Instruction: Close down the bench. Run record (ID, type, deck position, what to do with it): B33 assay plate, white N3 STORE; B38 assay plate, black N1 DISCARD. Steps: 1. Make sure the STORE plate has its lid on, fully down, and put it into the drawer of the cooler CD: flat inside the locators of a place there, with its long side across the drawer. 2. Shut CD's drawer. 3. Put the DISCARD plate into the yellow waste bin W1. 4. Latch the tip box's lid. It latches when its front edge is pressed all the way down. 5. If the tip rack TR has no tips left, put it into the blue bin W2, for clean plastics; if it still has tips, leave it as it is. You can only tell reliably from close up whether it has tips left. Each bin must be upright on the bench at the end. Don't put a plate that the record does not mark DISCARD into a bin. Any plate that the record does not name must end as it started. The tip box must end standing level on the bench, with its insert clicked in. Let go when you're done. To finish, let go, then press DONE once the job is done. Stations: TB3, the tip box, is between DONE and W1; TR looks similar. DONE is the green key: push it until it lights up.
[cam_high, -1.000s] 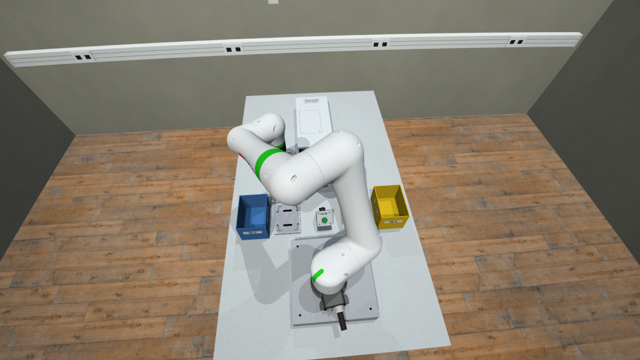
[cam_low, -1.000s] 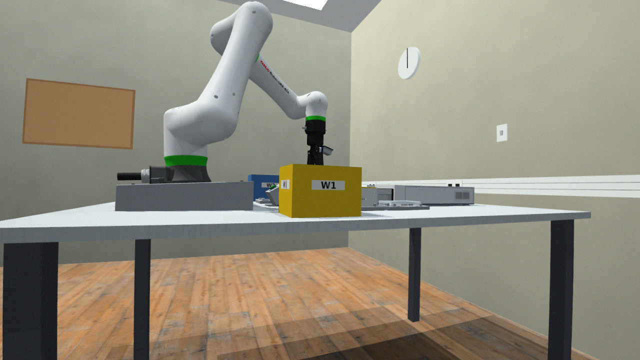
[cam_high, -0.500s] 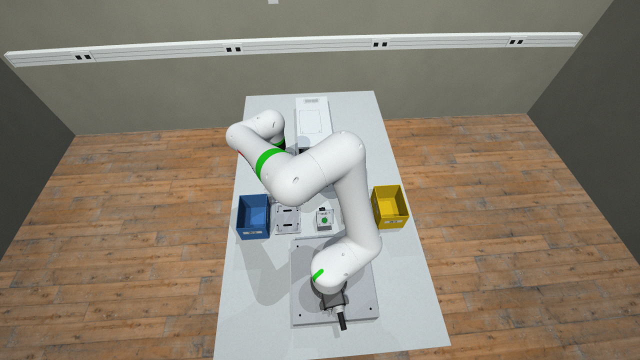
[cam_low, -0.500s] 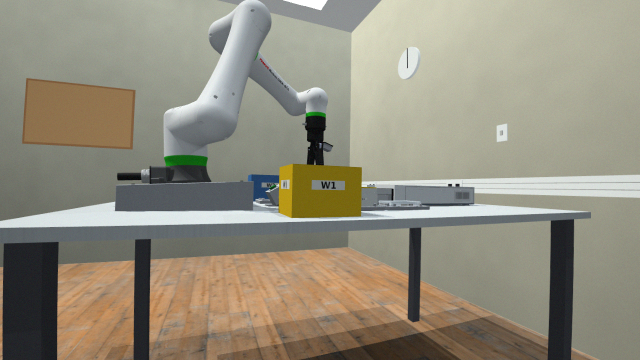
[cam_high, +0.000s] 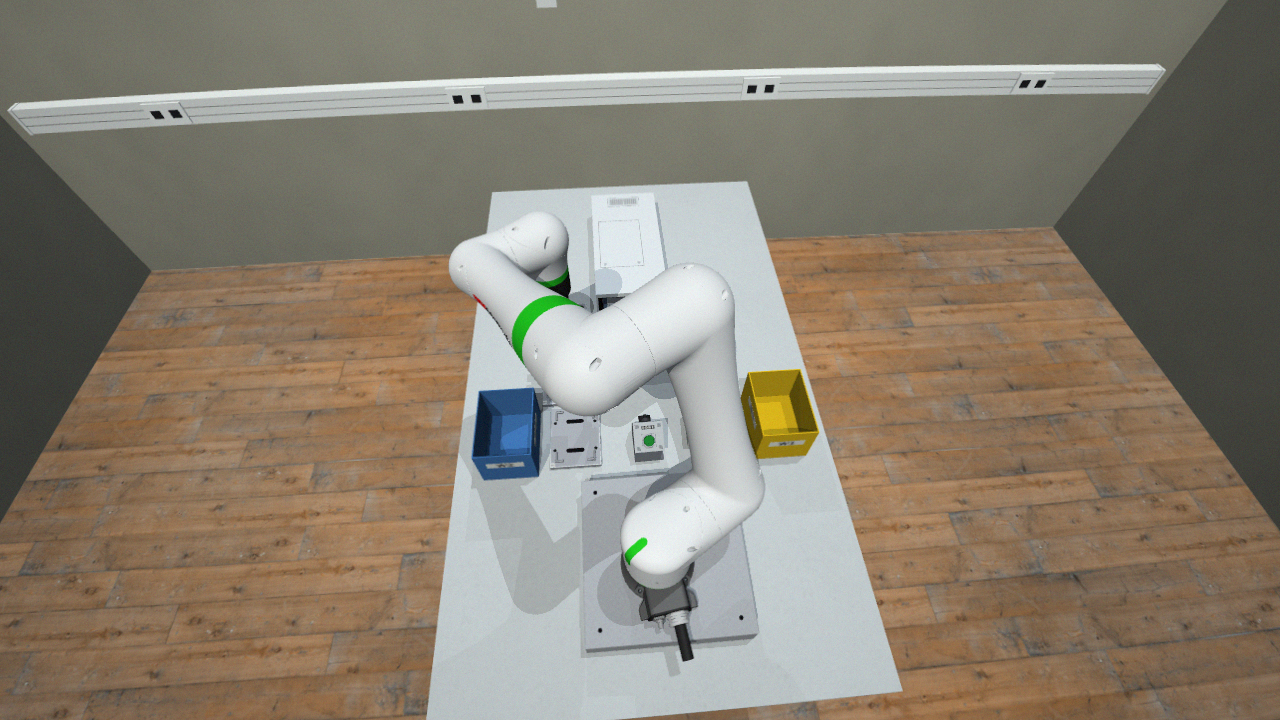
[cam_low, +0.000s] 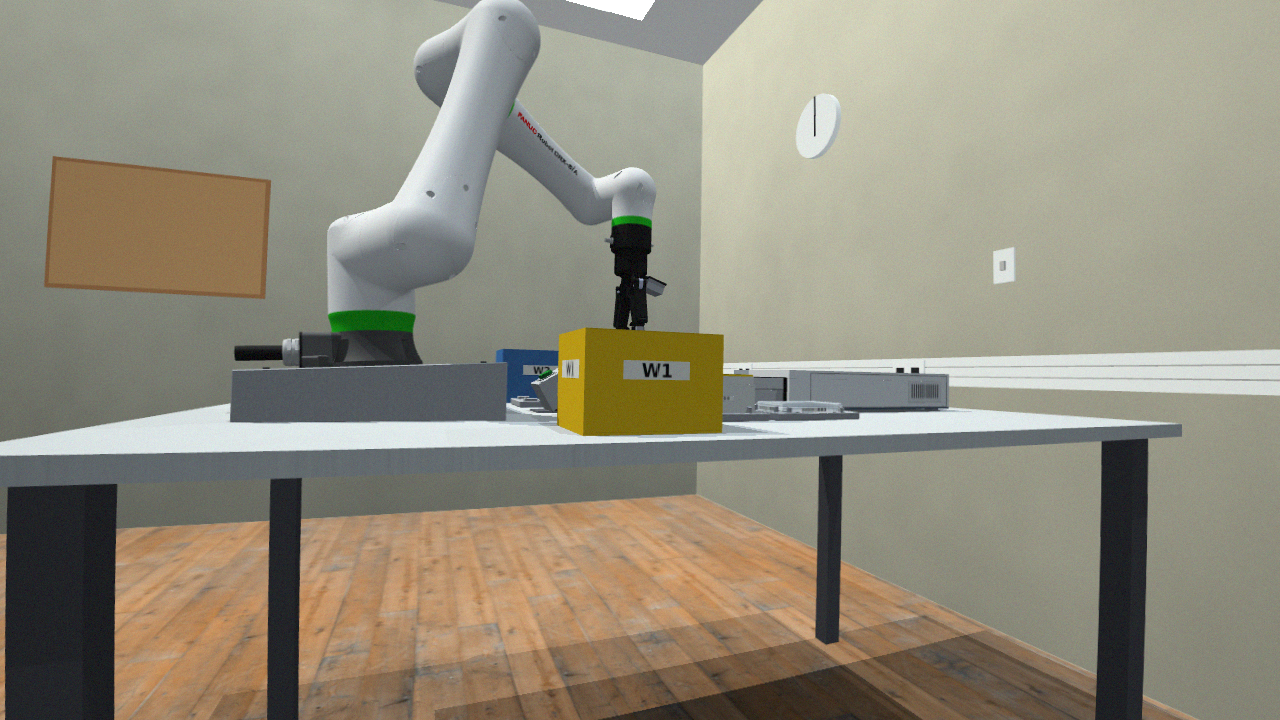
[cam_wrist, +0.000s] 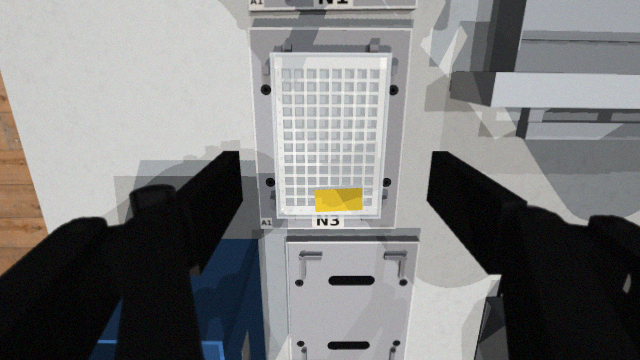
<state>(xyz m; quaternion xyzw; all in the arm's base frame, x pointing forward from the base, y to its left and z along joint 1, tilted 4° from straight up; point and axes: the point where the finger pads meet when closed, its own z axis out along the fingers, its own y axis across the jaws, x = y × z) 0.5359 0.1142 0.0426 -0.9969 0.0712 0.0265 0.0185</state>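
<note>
Right now my hand is 11 cm above the clear plate lid. From my hand the other things lie so: N1 label: 12 cm below, 10 cm ahead, 2 cm to the right; grey N3 nest: 13 cm below; white plate: 11 cm below.
</note>
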